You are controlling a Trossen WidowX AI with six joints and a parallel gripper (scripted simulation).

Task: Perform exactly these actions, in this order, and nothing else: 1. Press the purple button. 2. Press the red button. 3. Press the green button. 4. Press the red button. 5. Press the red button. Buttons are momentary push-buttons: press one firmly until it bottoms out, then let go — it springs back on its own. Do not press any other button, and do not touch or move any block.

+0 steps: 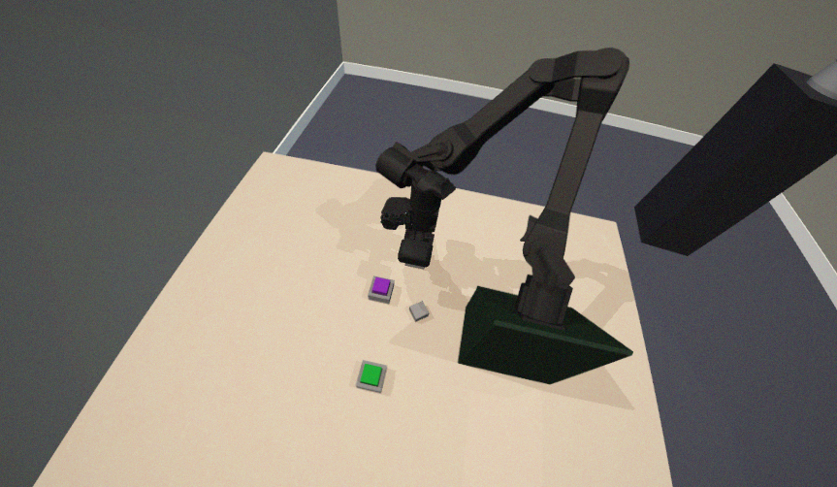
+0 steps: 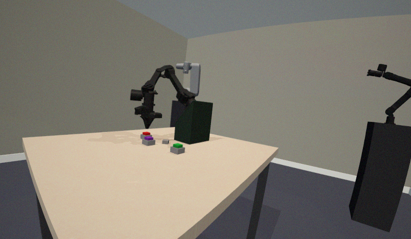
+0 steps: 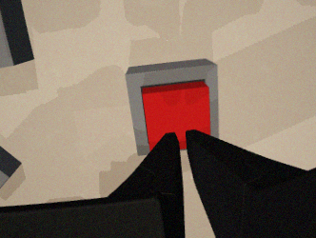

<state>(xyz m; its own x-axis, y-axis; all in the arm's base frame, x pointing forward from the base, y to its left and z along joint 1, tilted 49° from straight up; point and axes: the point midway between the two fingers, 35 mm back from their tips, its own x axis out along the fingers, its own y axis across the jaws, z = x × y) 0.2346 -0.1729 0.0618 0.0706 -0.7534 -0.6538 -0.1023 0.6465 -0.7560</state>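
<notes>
Now: gripper tip 30 mm above the red button. The rest, counted from my gripper tip: green button (290 mm to the left, 30 mm below, 10 mm ahead); purple button (110 mm to the left, 50 mm ahead, 30 mm below); small grey block (130 mm to the left, 50 mm below, 40 mm behind).
</notes>
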